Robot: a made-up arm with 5 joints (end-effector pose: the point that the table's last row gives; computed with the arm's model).
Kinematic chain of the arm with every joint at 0, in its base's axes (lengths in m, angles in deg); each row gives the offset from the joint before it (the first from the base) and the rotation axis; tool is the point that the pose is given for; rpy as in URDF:
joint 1: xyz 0 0 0.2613 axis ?
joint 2: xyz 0 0 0 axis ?
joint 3: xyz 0.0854 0 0.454 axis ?
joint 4: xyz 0.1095 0 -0.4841 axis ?
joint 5: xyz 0.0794 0 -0.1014 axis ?
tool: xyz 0 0 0 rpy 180 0 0
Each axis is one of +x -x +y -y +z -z.
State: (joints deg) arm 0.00 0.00 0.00 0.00 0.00
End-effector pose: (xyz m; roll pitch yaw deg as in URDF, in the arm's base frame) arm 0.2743 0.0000 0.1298 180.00 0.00 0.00
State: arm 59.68 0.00 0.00 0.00 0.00
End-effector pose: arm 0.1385 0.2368 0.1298 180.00 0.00 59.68
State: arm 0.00 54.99 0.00 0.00 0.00
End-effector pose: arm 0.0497 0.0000 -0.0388 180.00 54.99 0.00
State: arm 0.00 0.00 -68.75 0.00 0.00
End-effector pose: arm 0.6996 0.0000 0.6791 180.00 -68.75 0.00
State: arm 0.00 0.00 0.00 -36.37 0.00
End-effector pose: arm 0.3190 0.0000 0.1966 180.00 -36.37 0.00
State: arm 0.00 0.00 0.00 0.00 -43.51
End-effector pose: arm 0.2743 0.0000 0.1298 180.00 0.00 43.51
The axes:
joint 1: +z
joint 2: +y
joint 3: +y
joint 4: +y
joint 5: -z

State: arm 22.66 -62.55 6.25 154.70 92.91
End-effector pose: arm -0.0110 -0.0046 0.3051 81.59 -2.88 -66.91
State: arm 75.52 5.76 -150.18 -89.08 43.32
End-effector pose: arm 0.0486 0.1882 1.1584 42.84 35.79 -46.72
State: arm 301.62 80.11 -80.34 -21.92 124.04
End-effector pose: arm 0.3592 -0.5834 -0.2925 -161.36 12.18 179.59
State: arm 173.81 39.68 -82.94 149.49 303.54
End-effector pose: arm -0.6438 0.0698 0.2308 -70.75 32.04 -85.69
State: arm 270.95 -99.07 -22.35 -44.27 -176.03
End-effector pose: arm -0.0026 0.1576 0.7378 1.01 14.27 -84.95
